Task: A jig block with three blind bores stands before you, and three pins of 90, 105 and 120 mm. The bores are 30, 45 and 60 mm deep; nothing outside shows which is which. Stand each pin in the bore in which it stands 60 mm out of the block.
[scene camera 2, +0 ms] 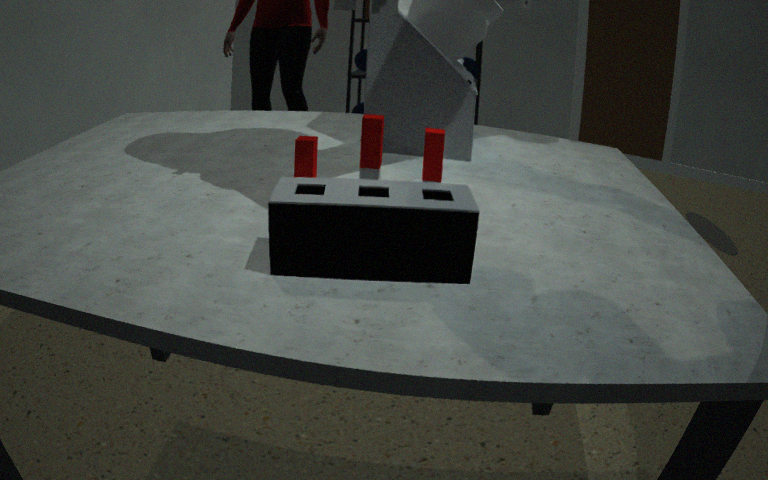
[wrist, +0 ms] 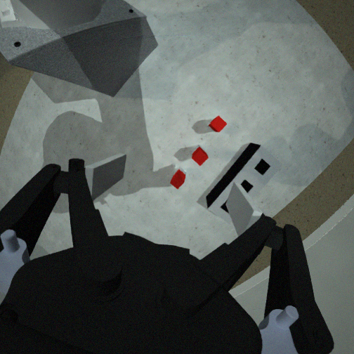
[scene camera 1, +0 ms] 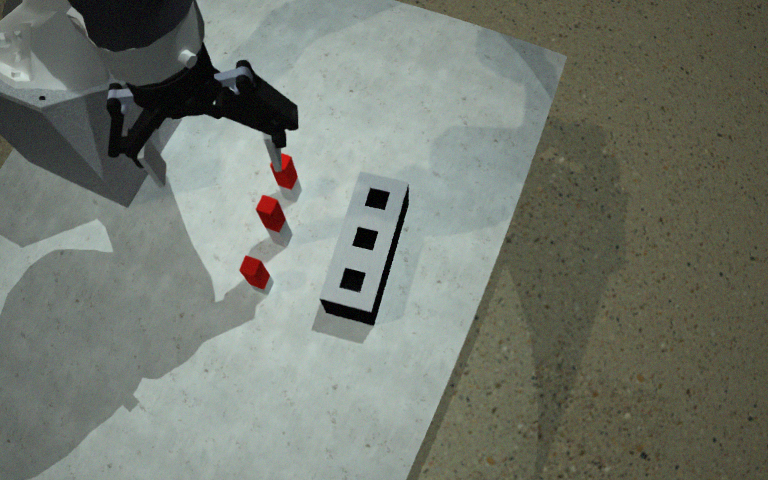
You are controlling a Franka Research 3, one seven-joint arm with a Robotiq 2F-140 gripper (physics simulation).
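The grey jig block point(scene camera 1: 358, 259) point(scene camera 2: 373, 243) point(wrist: 233, 175) stands on the table with three square bores in its top, all empty; their depths cannot be seen. Three red pins stand upright between block and robot base. The shortest-looking pin point(scene camera 1: 254, 272) point(scene camera 2: 305, 156) point(wrist: 178, 178) is at the left in scene camera 2, the tallest-looking pin point(scene camera 1: 270, 213) point(scene camera 2: 372, 141) point(wrist: 200, 156) in the middle, the medium-looking pin point(scene camera 1: 284, 171) point(scene camera 2: 433, 155) point(wrist: 218, 124) at the right. My gripper point(scene camera 1: 216, 164) point(wrist: 176, 179) is wide open and empty, above the table; one finger overlaps the medium pin in scene camera 1.
The robot's grey base point(scene camera 1: 73, 135) point(scene camera 2: 419, 101) point(wrist: 105, 55) stands behind the pins. The table edge point(scene camera 2: 362, 380) lies beyond the block, on the side away from the base. A person in red point(scene camera 2: 281, 33) stands behind the table. The arm's shadows fall across the table.
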